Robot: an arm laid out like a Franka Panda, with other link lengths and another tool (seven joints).
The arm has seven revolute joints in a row. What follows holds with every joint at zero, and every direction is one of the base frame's. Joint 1 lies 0.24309 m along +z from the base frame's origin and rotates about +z. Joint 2 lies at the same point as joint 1 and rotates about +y. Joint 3 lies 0.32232 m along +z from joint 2 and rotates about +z. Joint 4 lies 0.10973 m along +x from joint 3 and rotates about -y. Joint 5 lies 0.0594 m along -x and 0.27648 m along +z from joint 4 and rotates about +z. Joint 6 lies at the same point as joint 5 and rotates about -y. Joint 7 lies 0.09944 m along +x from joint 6 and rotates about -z. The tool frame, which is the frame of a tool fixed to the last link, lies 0.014 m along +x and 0.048 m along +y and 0.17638 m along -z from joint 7; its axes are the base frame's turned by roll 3.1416, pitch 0.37 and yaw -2.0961 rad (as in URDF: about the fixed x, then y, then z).
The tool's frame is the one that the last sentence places.
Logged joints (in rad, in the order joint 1, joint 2, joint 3, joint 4, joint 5, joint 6, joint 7), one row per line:
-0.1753, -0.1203, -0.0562, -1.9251, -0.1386, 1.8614, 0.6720
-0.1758, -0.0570, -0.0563, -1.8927, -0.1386, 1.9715, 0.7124
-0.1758, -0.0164, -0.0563, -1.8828, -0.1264, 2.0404, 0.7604
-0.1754, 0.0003, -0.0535, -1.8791, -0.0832, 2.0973, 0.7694
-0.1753, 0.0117, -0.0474, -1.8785, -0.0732, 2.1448, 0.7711
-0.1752, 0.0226, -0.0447, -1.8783, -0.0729, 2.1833, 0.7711
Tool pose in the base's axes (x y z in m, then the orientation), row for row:
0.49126, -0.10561, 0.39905, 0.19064, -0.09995, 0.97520, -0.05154
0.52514, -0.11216, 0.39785, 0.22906, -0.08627, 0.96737, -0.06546
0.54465, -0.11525, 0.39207, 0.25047, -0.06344, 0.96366, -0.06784
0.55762, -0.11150, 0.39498, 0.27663, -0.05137, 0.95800, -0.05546
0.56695, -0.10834, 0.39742, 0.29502, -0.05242, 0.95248, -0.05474
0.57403, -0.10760, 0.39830, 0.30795, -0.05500, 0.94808, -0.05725
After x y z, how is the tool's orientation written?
As a quaternion, w x y z.
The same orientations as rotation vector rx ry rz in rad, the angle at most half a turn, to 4 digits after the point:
-0.2808, 2.7398, -0.1448
-0.2375, 2.6627, -0.1802
-0.1727, 2.6231, -0.1847
-0.1380, 2.5730, -0.1490
-0.1395, 2.5346, -0.1457
-0.1454, 2.5067, -0.1514

